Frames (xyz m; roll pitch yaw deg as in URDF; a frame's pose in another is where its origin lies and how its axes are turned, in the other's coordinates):
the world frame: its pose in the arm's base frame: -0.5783 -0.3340 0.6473 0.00 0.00 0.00
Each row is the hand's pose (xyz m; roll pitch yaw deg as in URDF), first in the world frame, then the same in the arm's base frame.
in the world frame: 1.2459 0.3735 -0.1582 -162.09 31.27 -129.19
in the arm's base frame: 0.6676 0.0395 0.4891 -162.09 31.27 -129.19
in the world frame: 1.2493 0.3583 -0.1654 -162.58 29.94 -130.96
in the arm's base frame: 0.6710 0.0243 0.4819 -162.58 29.94 -130.96
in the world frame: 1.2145 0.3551 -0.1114 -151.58 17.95 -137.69
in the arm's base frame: 0.6362 0.0211 0.5359 -151.58 17.95 -137.69
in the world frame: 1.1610 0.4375 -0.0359 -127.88 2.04 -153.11
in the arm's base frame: 0.5827 0.1035 0.6114 -127.88 2.04 -153.11
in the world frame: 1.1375 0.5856 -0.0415 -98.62 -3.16 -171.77
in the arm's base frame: 0.5592 0.2516 0.6058 -98.62 -3.16 -171.77
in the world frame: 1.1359 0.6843 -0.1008 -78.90 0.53 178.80
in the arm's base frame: 0.5576 0.3503 0.5465 -78.90 0.53 178.80
